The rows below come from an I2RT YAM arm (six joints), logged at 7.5 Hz.
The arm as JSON. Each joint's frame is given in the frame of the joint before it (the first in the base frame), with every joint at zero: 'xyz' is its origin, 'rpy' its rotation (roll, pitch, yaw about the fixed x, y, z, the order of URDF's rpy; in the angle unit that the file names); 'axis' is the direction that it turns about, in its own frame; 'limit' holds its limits. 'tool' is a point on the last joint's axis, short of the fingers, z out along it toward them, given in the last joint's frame.
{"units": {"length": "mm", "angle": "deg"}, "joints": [
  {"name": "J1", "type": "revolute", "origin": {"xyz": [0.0, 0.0, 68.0], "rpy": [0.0, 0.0, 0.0]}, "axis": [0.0, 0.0, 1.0], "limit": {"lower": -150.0, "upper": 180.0}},
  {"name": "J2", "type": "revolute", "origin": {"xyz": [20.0, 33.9, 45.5], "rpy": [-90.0, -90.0, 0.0]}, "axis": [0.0, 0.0, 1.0], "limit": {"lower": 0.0, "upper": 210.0}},
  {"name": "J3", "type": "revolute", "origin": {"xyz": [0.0, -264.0, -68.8], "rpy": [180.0, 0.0, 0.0]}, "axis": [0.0, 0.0, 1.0], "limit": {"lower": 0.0, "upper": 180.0}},
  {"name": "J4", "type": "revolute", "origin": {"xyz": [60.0, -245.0, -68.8], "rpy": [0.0, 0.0, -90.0]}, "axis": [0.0, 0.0, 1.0], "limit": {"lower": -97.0, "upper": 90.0}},
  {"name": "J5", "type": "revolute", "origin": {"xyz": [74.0, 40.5, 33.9], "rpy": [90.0, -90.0, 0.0]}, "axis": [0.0, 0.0, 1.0], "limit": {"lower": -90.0, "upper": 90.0}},
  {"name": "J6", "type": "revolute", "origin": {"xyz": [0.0, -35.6, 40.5], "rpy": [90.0, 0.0, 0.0]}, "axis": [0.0, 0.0, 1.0], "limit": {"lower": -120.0, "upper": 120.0}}
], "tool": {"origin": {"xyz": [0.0, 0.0, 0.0], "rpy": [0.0, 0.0, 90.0]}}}
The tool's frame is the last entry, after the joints.
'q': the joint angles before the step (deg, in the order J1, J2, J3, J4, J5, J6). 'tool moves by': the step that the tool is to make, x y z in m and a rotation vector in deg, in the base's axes. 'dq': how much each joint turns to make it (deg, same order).
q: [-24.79 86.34 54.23 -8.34 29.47 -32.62]
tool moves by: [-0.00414 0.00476 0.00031 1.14 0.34 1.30]
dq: [0.34 -1.28 -0.77 -1.32 -1.31 0.05]
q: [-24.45 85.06 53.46 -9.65 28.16 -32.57]
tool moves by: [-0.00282 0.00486 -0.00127 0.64 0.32 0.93]
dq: [0.54 -0.90 -0.89 -0.61 -0.59 0.09]
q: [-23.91 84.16 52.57 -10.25 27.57 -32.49]
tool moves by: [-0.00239 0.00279 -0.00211 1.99 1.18 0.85]
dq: [0.15 -0.29 -0.01 -2.42 -1.43 0.57]
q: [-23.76 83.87 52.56 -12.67 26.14 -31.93]
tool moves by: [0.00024 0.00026 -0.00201 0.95 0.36 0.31]
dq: [-0.01 0.30 0.09 -0.64 -0.74 0.32]
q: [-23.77 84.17 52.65 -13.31 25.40 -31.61]
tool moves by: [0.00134 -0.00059 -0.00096 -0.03 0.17 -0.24]
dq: [0.03 0.45 0.23 0.03 0.26 0.13]
